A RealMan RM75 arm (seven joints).
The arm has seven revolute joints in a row. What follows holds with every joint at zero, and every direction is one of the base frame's.
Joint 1 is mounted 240.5 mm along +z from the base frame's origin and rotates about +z.
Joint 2 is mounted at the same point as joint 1 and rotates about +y.
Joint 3 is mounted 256 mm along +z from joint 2 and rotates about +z.
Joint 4 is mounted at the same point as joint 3 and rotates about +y.
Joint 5 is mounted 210 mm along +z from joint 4 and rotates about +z.
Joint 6 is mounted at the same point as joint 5 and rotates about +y.
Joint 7 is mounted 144 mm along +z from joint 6 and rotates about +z.
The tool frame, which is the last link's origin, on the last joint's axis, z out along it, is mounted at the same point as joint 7; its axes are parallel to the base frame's.
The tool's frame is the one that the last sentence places.
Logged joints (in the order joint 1, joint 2, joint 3, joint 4, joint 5, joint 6, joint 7), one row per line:
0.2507 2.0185 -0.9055 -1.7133 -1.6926 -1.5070 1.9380
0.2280 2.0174 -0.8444 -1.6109 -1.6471 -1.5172 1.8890
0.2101 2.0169 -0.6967 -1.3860 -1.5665 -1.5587 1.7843
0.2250 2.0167 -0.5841 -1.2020 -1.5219 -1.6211 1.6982
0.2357 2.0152 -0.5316 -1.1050 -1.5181 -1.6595 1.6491
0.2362 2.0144 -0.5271 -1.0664 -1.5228 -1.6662 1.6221
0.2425 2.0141 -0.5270 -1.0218 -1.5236 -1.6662 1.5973
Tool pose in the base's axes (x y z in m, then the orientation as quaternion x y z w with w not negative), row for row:
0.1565 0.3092 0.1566 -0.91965 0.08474 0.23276 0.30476
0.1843 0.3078 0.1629 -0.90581 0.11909 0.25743 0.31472
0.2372 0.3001 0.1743 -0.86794 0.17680 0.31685 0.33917
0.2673 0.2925 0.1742 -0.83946 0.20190 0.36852 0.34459
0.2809 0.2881 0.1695 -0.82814 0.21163 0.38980 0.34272
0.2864 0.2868 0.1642 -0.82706 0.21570 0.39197 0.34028
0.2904 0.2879 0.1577 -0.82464 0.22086 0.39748 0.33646
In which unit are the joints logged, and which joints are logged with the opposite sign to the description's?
The joints are logged in radians. Opposite sign: none.
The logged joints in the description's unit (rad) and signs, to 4 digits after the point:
0.2507 2.0185 -0.9055 -1.7133 -1.6926 -1.5070 1.9380
0.2280 2.0174 -0.8444 -1.6109 -1.6471 -1.5172 1.8890
0.2101 2.0169 -0.6967 -1.3860 -1.5665 -1.5587 1.7843
0.2250 2.0167 -0.5841 -1.2020 -1.5219 -1.6211 1.6982
0.2357 2.0152 -0.5316 -1.1050 -1.5181 -1.6595 1.6491
0.2362 2.0144 -0.5271 -1.0664 -1.5228 -1.6662 1.6221
0.2425 2.0141 -0.5270 -1.0218 -1.5236 -1.6662 1.5973

